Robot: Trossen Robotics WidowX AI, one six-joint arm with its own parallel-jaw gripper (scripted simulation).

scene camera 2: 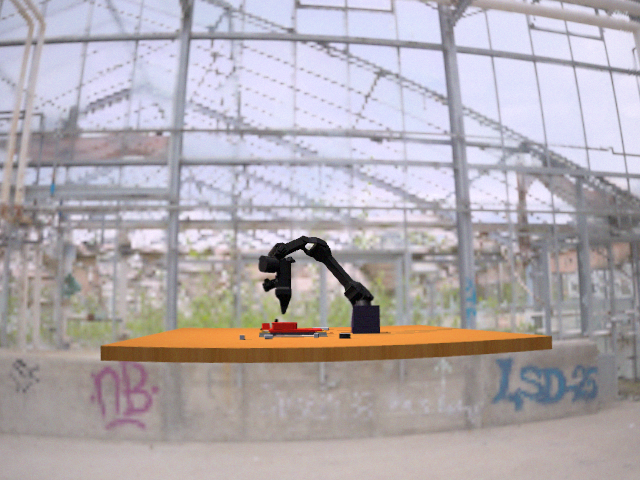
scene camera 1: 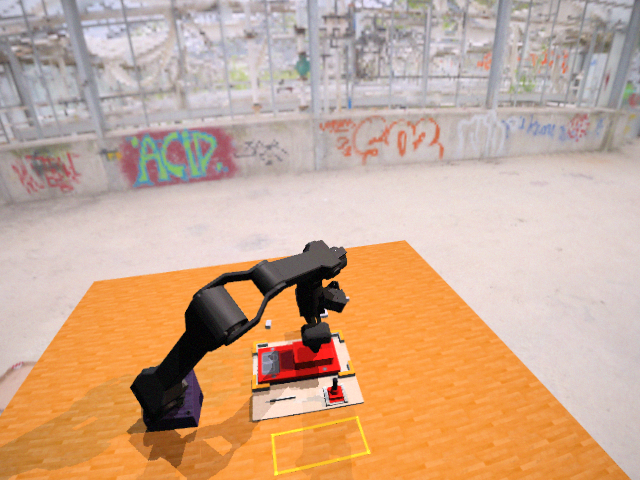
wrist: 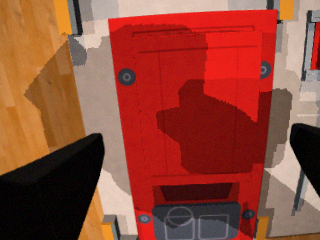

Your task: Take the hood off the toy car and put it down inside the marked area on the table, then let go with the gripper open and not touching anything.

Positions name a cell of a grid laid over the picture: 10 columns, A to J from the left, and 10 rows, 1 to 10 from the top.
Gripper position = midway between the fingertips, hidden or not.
Observation:
My gripper (scene camera 1: E8) is open and holds nothing. I also see a red hood (scene camera 1: E8) and a toy car (scene camera 1: E8).
The red hood shows as well in the wrist view (wrist: G4). The toy car is seen too in the wrist view (wrist: H9). My gripper also shows in the wrist view (wrist: G6).

